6 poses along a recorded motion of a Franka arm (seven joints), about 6.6 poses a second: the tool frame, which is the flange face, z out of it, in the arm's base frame.
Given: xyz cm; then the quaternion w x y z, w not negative.
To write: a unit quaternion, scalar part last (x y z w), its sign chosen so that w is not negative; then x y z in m. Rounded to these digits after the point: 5 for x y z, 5 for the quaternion.
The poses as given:
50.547, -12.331, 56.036, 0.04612, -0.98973, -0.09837, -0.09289
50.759, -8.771, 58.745, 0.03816, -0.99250, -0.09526, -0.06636
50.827, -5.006, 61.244, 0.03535, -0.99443, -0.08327, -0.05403
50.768, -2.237, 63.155, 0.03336, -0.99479, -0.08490, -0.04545
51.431, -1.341, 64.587, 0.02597, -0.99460, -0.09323, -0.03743
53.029, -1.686, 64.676, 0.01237, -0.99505, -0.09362, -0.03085
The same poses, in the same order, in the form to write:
-0.98973, -0.09837, -0.09289, 0.04612, 0.50547, -0.12331, 0.56036
-0.99250, -0.09526, -0.06636, 0.03816, 0.50759, -0.08771, 0.58745
-0.99443, -0.08327, -0.05403, 0.03535, 0.50827, -0.05006, 0.61244
-0.99479, -0.08490, -0.04545, 0.03336, 0.50768, -0.02237, 0.63155
-0.99460, -0.09323, -0.03743, 0.02597, 0.51431, -0.01341, 0.64587
-0.99505, -0.09362, -0.03085, 0.01237, 0.53029, -0.01686, 0.64676

